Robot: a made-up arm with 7 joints. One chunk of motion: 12 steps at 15 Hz.
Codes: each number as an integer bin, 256 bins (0 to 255) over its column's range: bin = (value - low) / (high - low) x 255, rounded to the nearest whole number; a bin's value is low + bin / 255 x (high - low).
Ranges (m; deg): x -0.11..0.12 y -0.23..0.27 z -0.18..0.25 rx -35..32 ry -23..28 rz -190..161
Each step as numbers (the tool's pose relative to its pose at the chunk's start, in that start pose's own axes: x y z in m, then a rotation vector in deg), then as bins.
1 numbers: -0.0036 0.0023 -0.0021 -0.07 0.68 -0.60
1 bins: 118 118 105 133 118 138
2 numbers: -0.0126 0.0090 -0.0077 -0.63 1.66 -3.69
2 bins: 108 122 102 131 123 135
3 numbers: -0.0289 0.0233 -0.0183 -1.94 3.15 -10.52
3 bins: 90 129 96 126 131 130
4 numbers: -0.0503 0.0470 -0.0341 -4.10 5.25 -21.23
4 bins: 66 141 87 118 141 123
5 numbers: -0.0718 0.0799 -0.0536 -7.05 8.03 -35.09
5 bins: 42 158 75 106 155 113
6 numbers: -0.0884 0.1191 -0.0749 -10.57 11.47 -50.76
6 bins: 24 178 62 93 172 101
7 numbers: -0.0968 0.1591 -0.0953 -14.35 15.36 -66.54
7 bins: 15 198 50 79 192 90
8 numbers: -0.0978 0.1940 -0.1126 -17.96 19.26 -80.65
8 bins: 14 216 40 65 211 79
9 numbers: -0.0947 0.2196 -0.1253 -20.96 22.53 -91.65
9 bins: 17 229 32 53 228 71
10 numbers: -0.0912 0.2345 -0.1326 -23.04 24.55 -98.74
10 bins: 21 237 28 46 238 66
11 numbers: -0.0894 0.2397 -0.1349 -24.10 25.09 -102.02
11 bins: 23 240 27 41 240 64
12 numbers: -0.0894 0.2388 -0.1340 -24.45 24.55 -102.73
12 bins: 23 239 27 40 238 63
